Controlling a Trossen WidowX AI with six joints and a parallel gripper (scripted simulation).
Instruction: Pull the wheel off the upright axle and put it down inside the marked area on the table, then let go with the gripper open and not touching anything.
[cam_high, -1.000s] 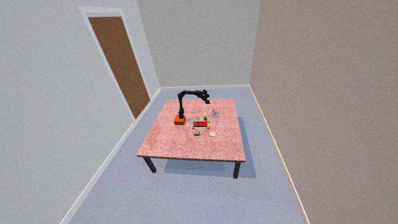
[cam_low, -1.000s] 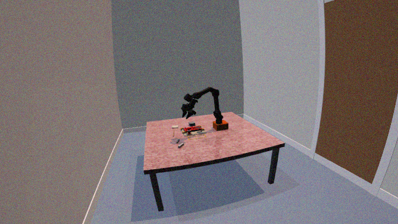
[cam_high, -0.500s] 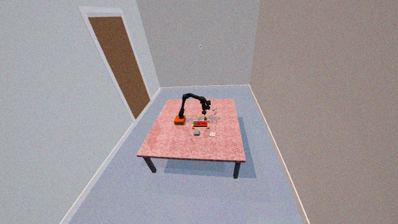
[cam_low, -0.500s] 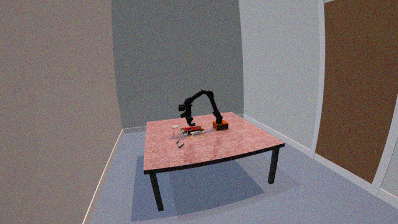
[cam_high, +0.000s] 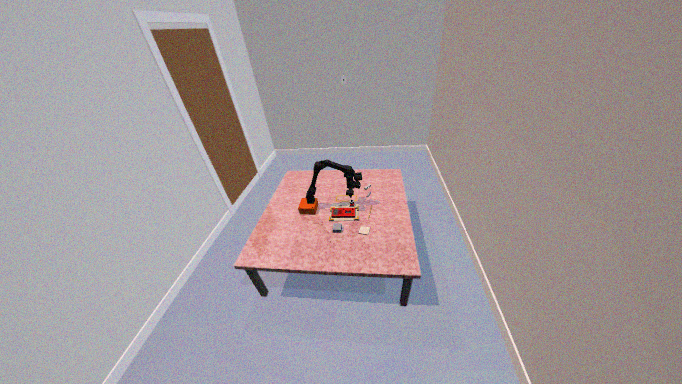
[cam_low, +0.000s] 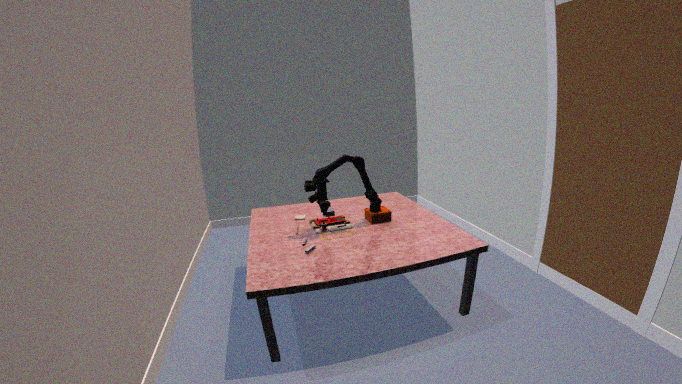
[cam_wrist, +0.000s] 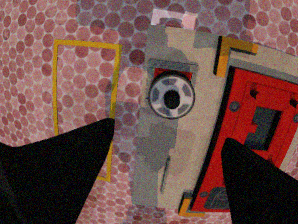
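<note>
Right now my gripper tip is 70 mm above the dark wheel. The rest, counted from my gripper tip: thin stick 160 mm ahead, 110 mm below, 100 mm to the right; grey plate 100 mm to the right, 100 mm below, 60 mm behind; grey block 290 mm to the right, 120 mm behind, 100 mm below.
</note>
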